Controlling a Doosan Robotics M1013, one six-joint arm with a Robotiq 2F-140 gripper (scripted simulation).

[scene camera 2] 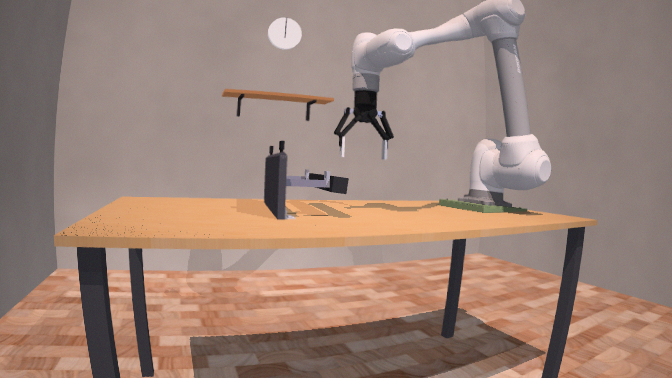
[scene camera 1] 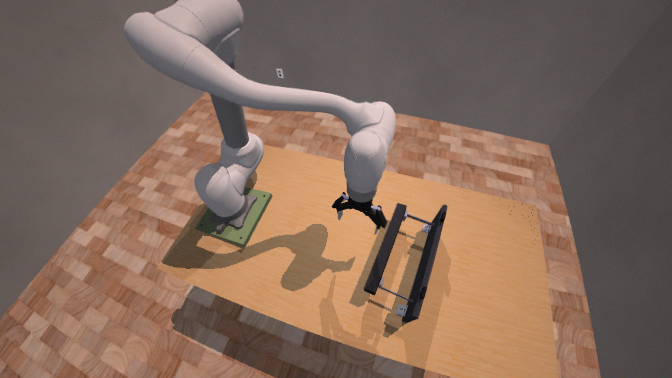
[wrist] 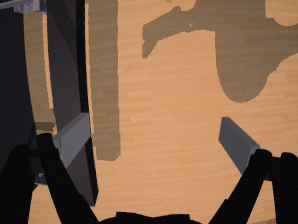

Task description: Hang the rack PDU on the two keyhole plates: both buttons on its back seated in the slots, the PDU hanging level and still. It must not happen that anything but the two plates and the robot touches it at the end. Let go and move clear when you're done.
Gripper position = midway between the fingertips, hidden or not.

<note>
I see my gripper (scene camera 2: 363, 158) and a rack PDU (scene camera 1: 378, 268).
My gripper shows as well in the wrist view (wrist: 154, 127).
</note>
